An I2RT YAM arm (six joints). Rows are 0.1 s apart.
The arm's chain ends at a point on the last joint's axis. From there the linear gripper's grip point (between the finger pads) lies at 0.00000 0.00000 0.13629 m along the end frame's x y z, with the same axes.
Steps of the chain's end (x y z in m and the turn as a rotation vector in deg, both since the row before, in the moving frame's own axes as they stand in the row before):
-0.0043, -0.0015, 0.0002, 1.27, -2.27, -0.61
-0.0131, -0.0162, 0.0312, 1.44, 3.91, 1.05
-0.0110, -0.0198, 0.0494, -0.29, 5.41, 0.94
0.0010, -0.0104, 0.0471, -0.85, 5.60, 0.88
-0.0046, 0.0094, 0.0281, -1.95, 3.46, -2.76
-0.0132, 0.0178, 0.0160, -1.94, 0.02, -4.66
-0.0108, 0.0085, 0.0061, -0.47, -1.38, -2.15
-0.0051, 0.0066, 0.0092, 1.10, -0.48, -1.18
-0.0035, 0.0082, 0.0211, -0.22, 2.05, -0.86
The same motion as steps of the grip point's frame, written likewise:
-0.0097, -0.0045, 0.0001, 1.27, -2.27, -0.61
-0.0038, -0.0195, 0.0308, 1.44, 3.91, 1.05
0.0018, -0.0190, 0.0488, -0.29, 5.41, 0.94
0.0143, -0.0083, 0.0464, -0.85, 5.60, 0.88
0.0037, 0.0138, 0.0278, -1.95, 3.46, -2.76
-0.0130, 0.0224, 0.0159, -1.94, 0.02, -4.66
-0.0141, 0.0097, 0.0061, -0.47, -1.38, -2.15
-0.0063, 0.0040, 0.0092, 1.10, -0.48, -1.18
0.0014, 0.0087, 0.0210, -0.22, 2.05, -0.86

